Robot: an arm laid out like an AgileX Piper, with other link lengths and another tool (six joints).
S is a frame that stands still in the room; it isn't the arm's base.
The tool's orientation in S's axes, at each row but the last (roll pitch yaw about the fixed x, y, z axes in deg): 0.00 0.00 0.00; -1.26 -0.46 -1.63; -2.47 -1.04 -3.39; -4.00 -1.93 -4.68; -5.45 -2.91 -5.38; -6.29 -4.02 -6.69; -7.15 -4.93 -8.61; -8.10 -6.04 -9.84; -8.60 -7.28 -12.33; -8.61 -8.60 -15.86; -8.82 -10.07 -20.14
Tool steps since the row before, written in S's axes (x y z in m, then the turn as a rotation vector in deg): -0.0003 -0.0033 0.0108 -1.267 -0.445 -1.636; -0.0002 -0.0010 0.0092 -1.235 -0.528 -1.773; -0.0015 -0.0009 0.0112 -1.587 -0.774 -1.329; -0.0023 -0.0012 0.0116 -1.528 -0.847 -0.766; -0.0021 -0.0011 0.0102 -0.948 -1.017 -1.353; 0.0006 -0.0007 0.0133 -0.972 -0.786 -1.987; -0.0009 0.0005 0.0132 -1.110 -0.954 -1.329; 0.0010 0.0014 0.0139 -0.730 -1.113 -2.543; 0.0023 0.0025 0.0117 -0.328 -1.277 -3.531; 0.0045 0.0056 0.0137 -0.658 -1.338 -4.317; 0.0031 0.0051 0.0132 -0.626 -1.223 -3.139
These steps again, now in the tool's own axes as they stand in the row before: -0.0003 -0.0033 0.0108 -1.267 -0.445 -1.636; -0.0001 -0.0012 0.0092 -1.234 -0.524 -1.775; -0.0012 -0.0015 0.0112 -1.562 -0.810 -1.337; -0.0018 -0.0022 0.0115 -1.479 -0.916 -0.782; -0.0015 -0.0023 0.0101 -0.916 -0.972 -1.407; 0.0016 -0.0021 0.0131 -1.011 -0.678 -2.007; 0.0002 -0.0013 0.0132 -1.065 -0.946 -1.370; 0.0022 -0.0004 0.0138 -0.794 -0.861 -2.621; 0.0032 0.0012 0.0117 -0.495 -0.780 -3.654; 0.0048 0.0046 0.0140 -0.910 -0.817 -4.400; 0.0034 0.0038 0.0135 -0.713 -0.878 -3.234
